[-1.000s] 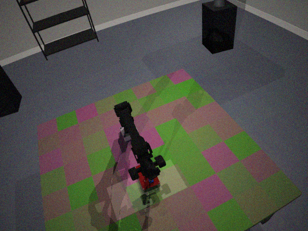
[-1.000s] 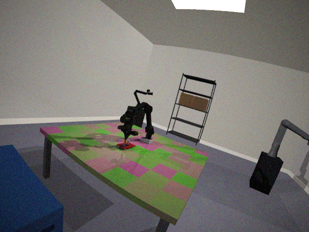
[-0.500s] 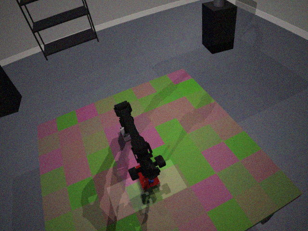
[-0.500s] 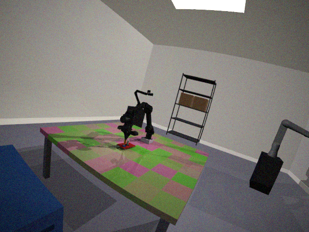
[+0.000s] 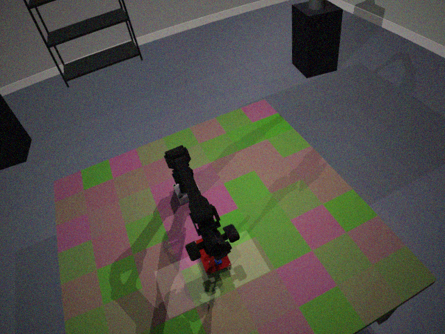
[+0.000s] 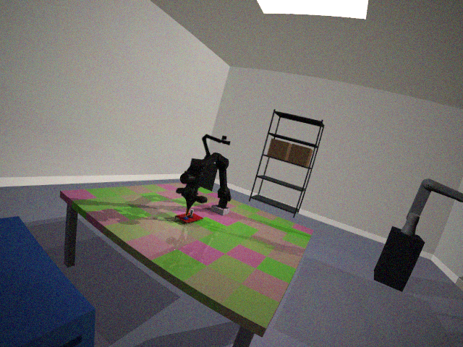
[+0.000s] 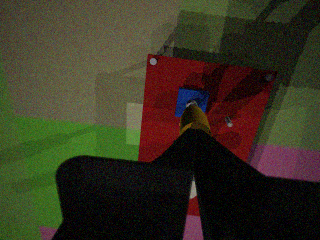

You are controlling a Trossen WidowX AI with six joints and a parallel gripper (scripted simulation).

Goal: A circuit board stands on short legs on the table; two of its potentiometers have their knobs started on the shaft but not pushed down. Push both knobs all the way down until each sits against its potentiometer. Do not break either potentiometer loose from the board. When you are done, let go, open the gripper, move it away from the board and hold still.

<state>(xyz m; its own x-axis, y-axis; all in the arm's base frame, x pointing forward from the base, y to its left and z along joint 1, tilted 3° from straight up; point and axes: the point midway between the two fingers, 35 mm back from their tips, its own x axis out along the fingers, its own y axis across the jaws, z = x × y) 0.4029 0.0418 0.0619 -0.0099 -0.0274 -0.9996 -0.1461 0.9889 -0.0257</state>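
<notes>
My gripper tip is 30 mm above the blue potentiometer. From my gripper tip the other things lie so: white-topped knob (50 mm behind, 10 mm to the right, 30 mm below); orange-topped knob (20 mm below).
</notes>
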